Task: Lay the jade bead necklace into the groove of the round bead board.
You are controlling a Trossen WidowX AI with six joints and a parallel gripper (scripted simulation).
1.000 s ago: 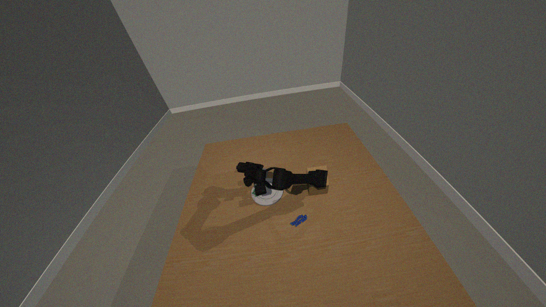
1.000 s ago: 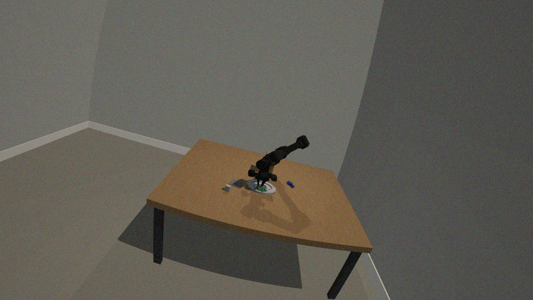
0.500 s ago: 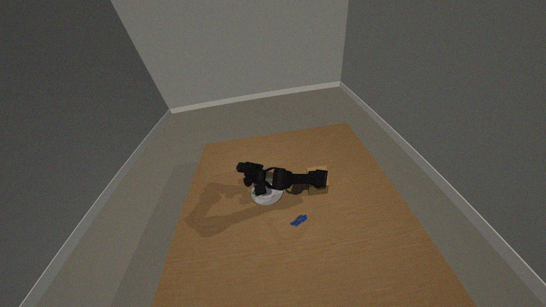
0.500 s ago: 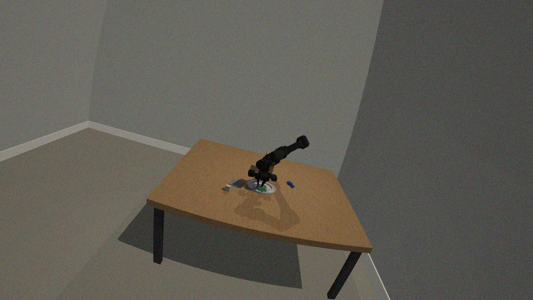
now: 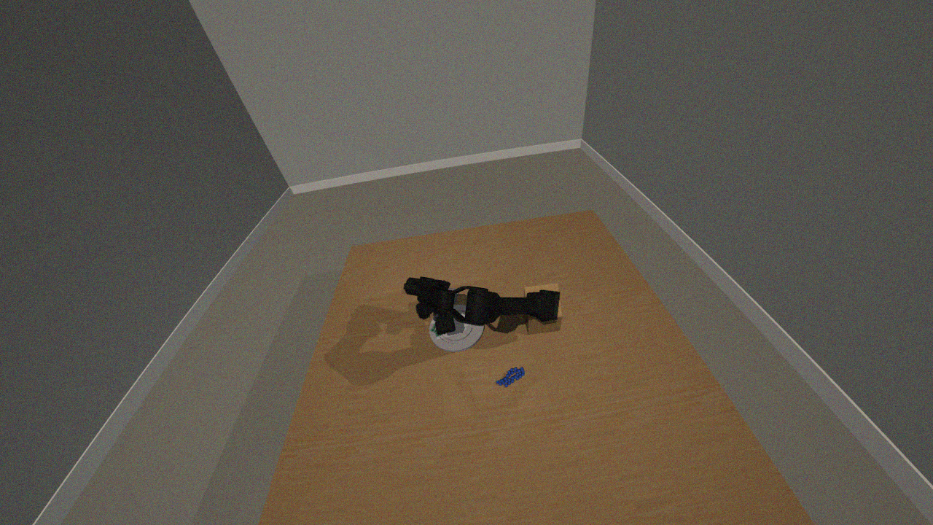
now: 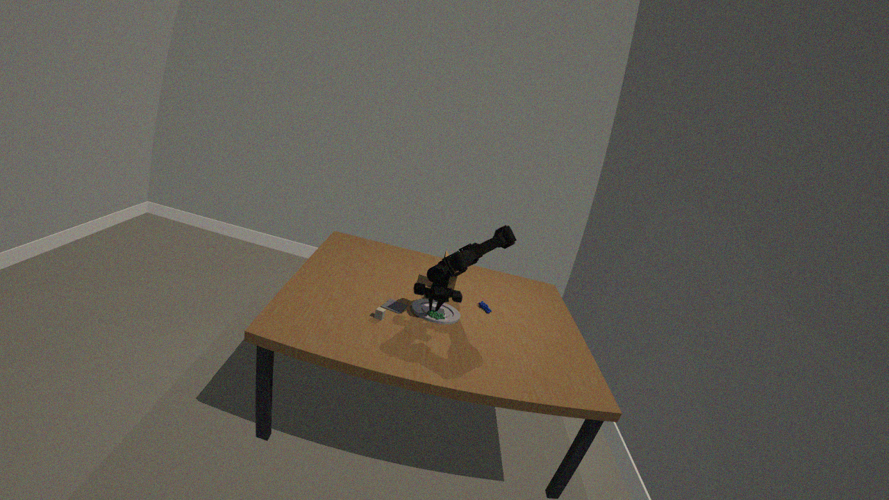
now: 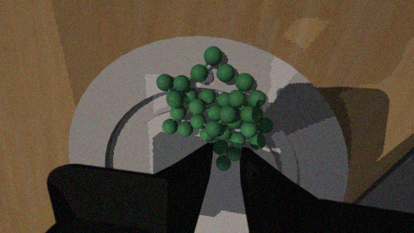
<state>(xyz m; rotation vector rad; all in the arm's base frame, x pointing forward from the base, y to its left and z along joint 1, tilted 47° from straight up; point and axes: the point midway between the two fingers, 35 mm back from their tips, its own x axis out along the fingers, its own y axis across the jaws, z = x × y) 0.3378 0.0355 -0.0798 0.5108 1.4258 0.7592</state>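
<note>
Now: the round bead board 3 cm behind my gripper tip, 1 cm to the left of it and 1 cm below it. The rest, counted from my gripper tip: pale block: 15 cm ahead, 19 cm to the right; flat grey plate: 1 cm ahead, 15 cm to the right, 1 cm below.
</note>
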